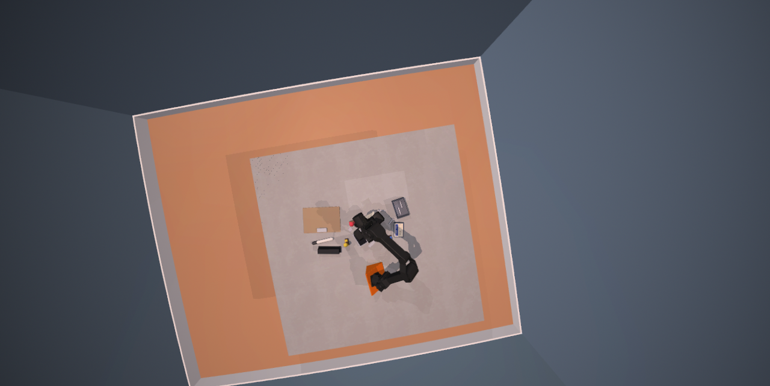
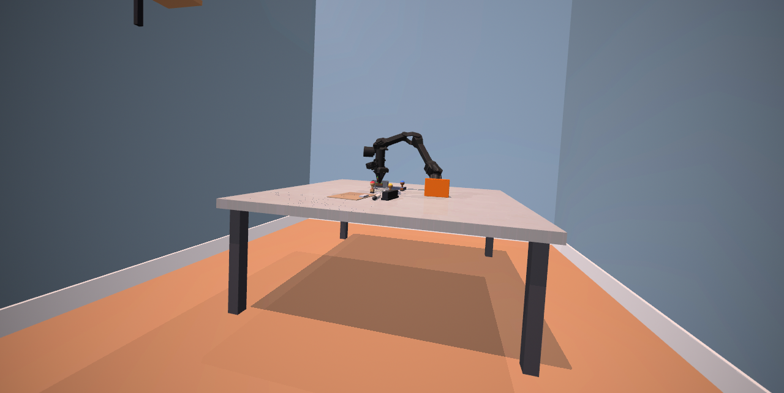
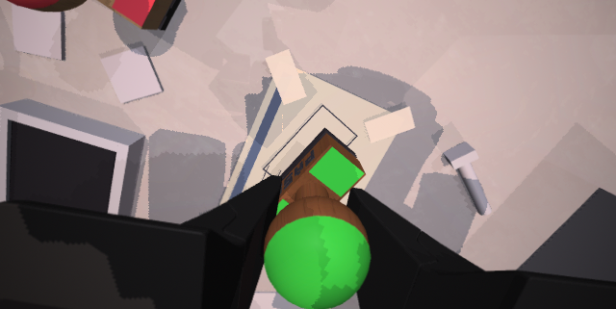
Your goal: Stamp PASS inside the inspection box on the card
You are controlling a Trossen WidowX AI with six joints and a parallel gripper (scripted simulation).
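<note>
Right now my gripper tip is 10 mm past the cream card, 10 mm to the left of it and 50 mm above it. The rest, counted from my gripper tip: pass stamp right at my gripper tip; red stamp 110 mm to the left, 30 mm below; ink pad 110 mm behind, 80 mm to the left, 40 mm below.
</note>
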